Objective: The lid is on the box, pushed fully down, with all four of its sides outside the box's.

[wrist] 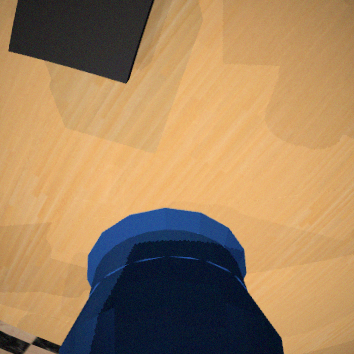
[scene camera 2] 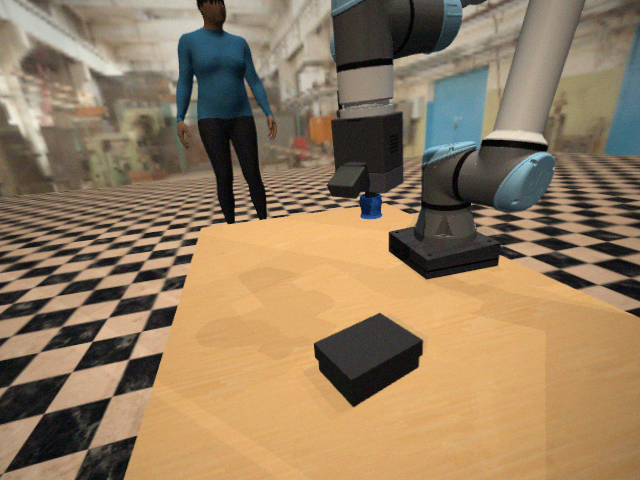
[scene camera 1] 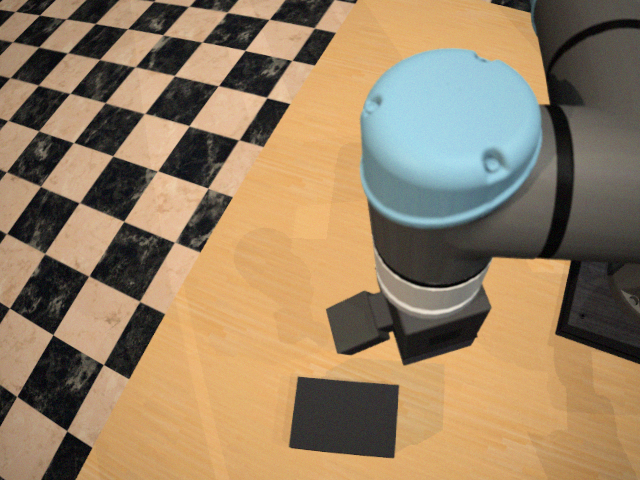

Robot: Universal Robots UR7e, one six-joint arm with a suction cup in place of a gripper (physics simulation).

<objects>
black box: scene camera 2 398, 374; not seen in scene camera 1 (hidden by a black lid)
</objects>
